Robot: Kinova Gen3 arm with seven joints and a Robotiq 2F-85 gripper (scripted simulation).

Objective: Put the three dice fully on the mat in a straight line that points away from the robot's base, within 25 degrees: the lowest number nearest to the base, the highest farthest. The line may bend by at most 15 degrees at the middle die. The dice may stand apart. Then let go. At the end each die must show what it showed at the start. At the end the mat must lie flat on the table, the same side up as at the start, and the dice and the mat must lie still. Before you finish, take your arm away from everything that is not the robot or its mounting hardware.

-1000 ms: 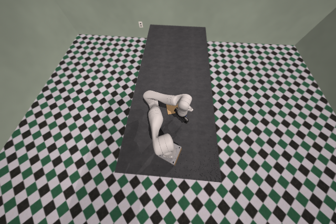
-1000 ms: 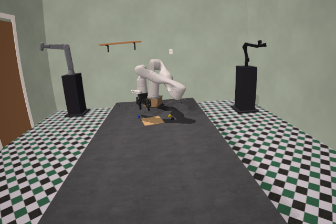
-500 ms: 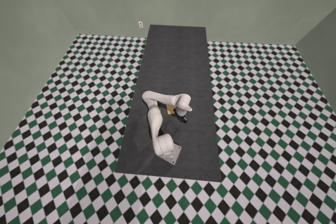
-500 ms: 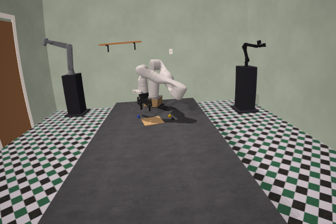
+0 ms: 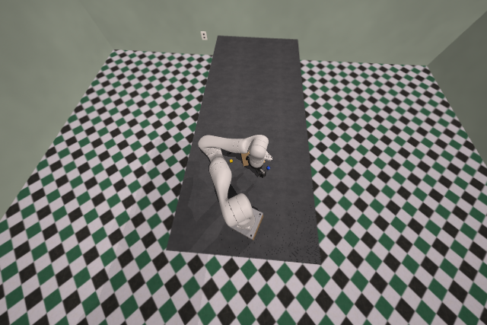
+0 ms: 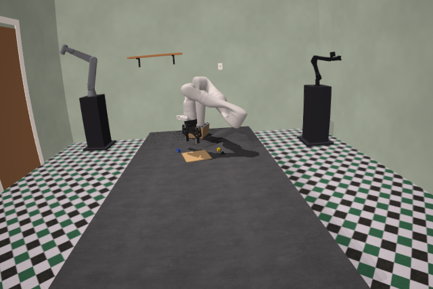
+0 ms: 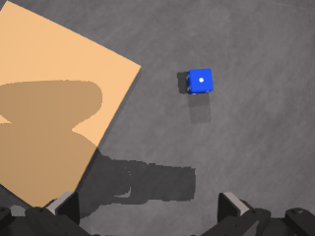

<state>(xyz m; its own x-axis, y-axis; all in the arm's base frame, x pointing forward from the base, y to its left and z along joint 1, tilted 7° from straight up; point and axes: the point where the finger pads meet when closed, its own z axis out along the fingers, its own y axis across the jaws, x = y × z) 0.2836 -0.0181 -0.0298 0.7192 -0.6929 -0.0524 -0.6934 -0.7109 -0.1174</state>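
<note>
My hand is 150 mm to the right of the yellow die, 50 mm short of it and 40 mm above it. Also, from my hand: black die 170 mm to the left, 110 mm ahead, 40 mm below; then blue die 80 mm to the right, 40 mm below, 30 mm ahead; then tan mat 120 mm ahead, 50 mm below, 30 mm to the left.
</note>
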